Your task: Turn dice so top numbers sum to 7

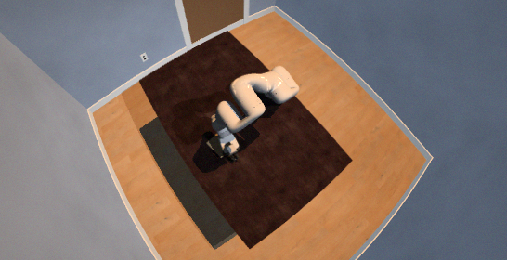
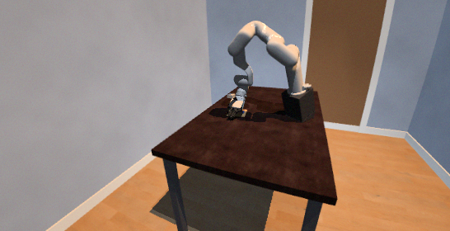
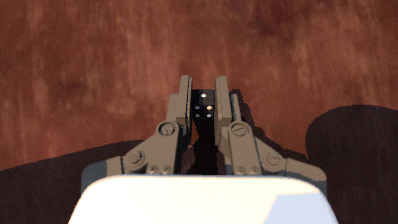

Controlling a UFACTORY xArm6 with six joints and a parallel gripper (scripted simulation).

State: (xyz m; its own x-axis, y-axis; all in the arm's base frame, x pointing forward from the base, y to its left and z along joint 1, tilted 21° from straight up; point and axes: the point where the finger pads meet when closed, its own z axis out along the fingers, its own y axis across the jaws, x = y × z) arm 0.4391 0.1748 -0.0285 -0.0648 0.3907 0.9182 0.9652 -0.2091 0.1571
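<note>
The black die lies 20 mm below my hand and 10 mm to the left of it. Round my hand: mat: 130 mm to the right, 40 mm below, 10 mm ahead; blue die: 140 mm to the right, 40 mm behind, 30 mm below; yellow die: 130 mm to the right, 30 mm below, 10 mm ahead.
</note>
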